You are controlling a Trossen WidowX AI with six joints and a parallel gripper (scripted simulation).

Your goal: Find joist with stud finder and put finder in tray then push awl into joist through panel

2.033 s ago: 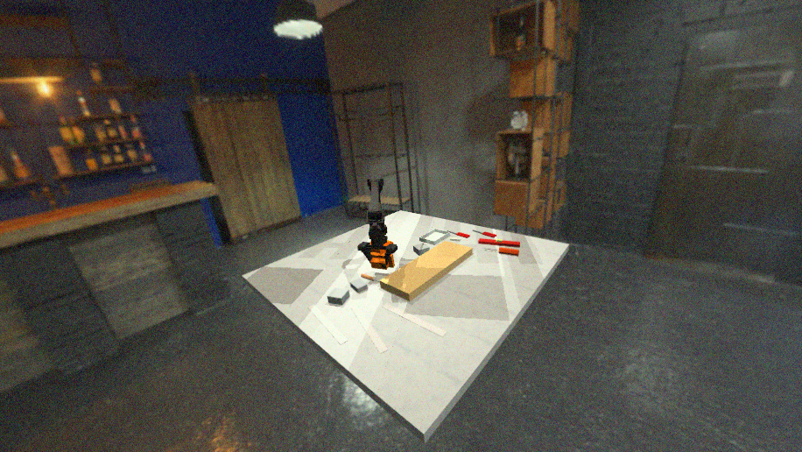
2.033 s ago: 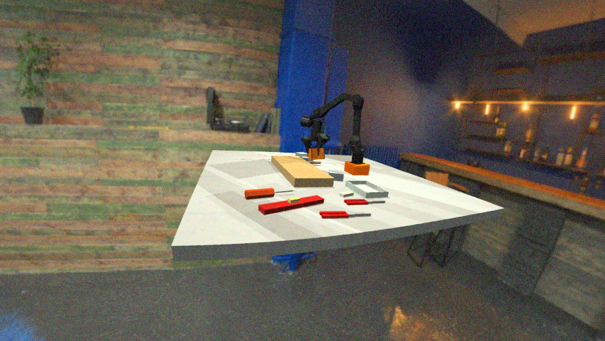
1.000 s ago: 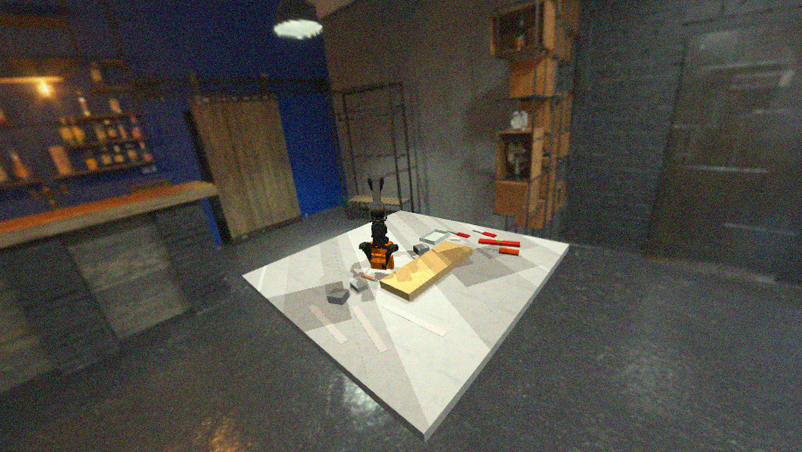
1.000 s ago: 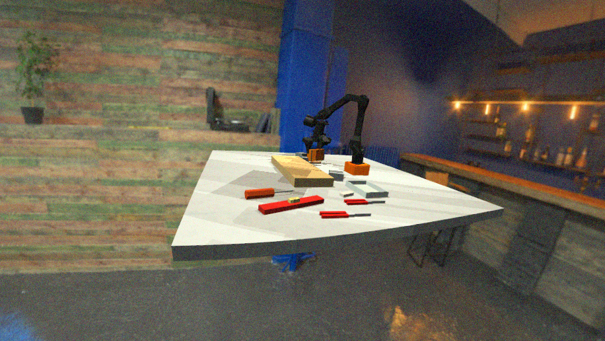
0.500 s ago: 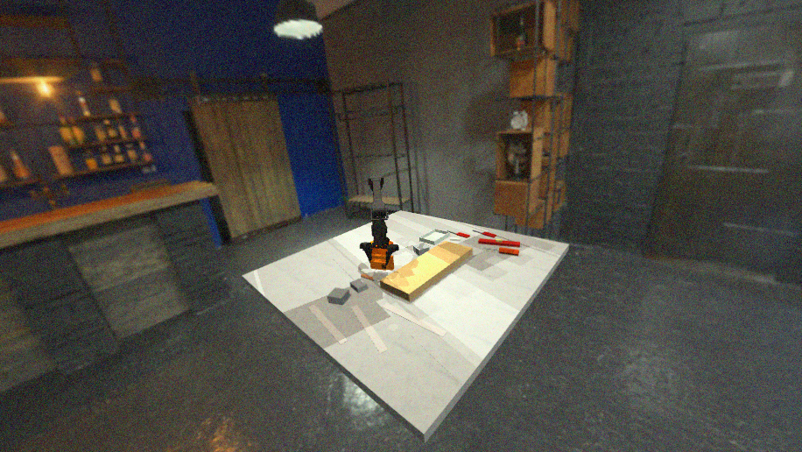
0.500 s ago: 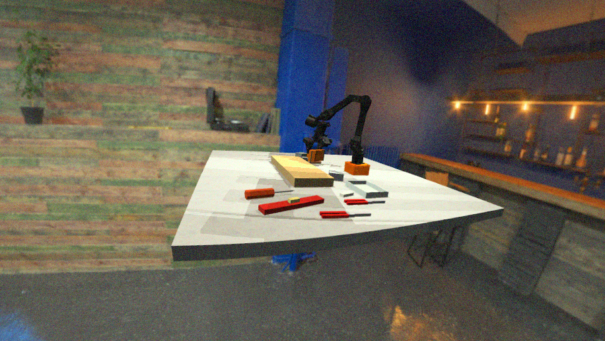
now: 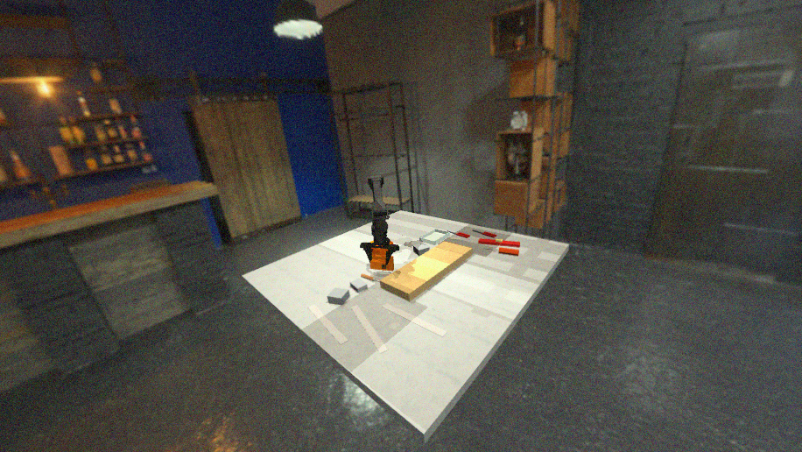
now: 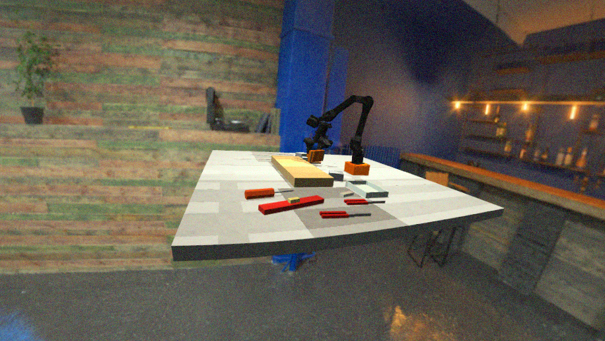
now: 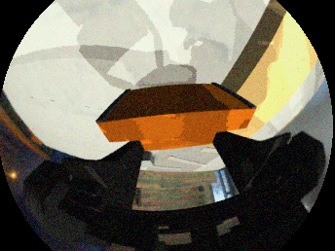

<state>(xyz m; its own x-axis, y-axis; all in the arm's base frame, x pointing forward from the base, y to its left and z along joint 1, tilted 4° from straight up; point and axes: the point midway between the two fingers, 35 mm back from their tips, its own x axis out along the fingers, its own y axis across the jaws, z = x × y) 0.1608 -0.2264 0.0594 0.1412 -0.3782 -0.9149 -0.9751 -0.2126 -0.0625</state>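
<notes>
Right now the orange stud finder is 1 cm ahead of my gripper tip, 1 cm to the left of it and 1 cm below it. Also, from my gripper tip: grey tray (5 cm ahead, 53 cm to the left, 6 cm below); then awl (2 cm behind, 3 cm to the right, 7 cm below); then red level (44 cm ahead, 58 cm to the left, 6 cm below).
</notes>
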